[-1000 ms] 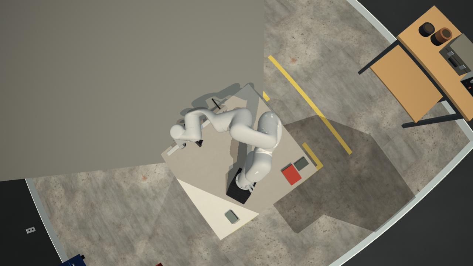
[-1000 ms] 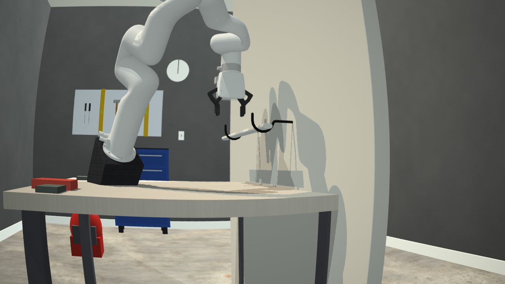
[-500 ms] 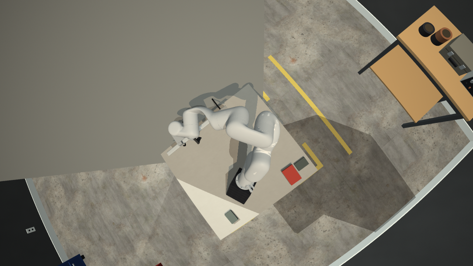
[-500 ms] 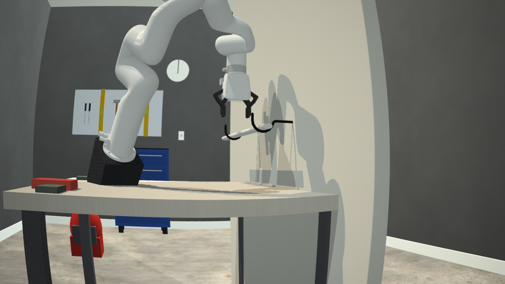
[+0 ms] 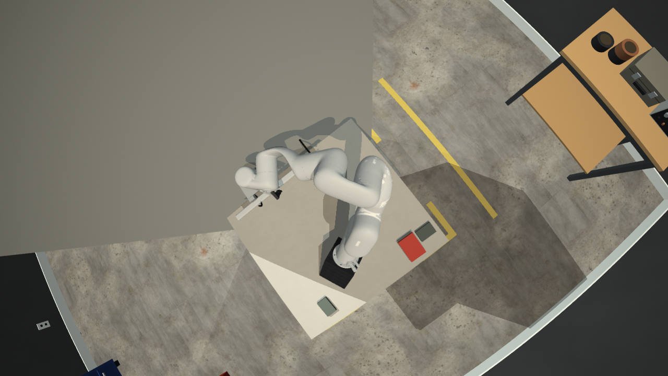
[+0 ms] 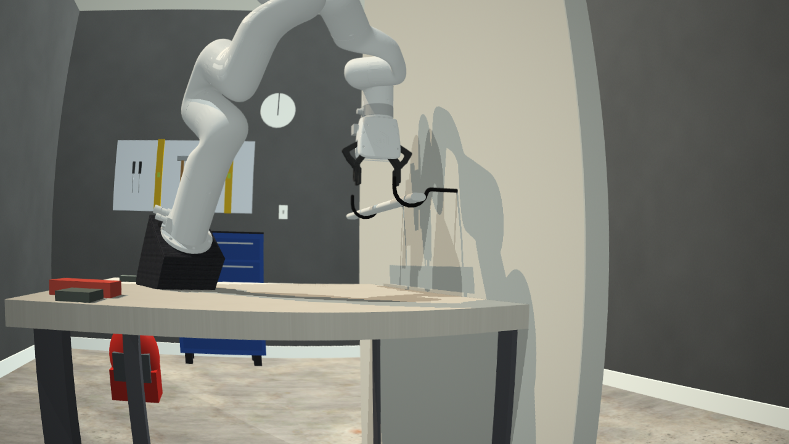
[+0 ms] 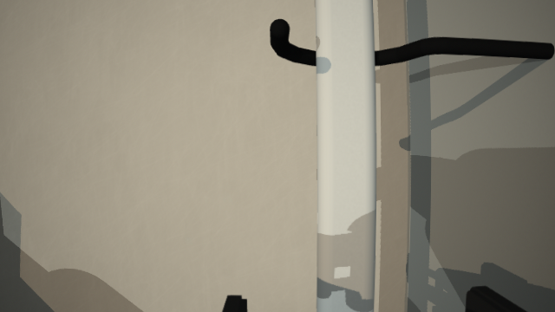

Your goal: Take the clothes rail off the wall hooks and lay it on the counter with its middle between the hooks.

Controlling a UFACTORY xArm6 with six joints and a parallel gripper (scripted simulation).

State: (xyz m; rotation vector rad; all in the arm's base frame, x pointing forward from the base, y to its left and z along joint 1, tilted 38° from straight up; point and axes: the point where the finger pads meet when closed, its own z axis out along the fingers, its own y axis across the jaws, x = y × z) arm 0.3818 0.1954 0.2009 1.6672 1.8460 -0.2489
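Now: hand 60 mm above the clothes rail. From my hand the other things lie so: red block (630 mm behind, 330 mm to the right, 240 mm below); then wall (170 mm above, 130 mm ahead, 50 mm to the right).
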